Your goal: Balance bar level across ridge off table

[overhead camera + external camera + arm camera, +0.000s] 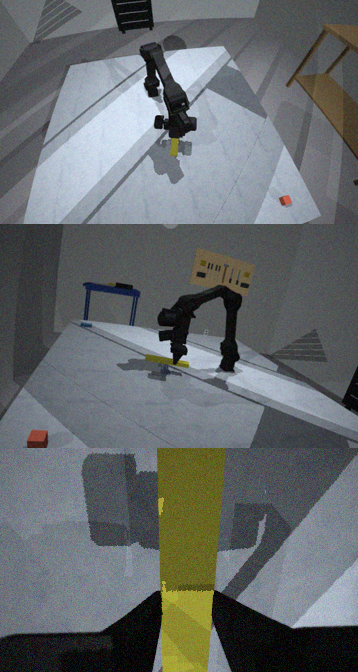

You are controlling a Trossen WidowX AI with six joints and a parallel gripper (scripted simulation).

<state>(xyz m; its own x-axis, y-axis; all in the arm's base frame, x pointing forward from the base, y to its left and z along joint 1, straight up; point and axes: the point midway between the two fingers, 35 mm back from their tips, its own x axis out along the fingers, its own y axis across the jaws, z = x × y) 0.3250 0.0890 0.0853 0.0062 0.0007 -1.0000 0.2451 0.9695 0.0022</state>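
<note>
Now: gripper tip 3 cm short of the yellow bar and 1 cm to the left of it. Also, from my gripper tip: blue block (41 cm ahead, 59 cm to the right, 4 cm below); red cube (41 cm ahead, 41 cm to the left, 3 cm below).
</note>
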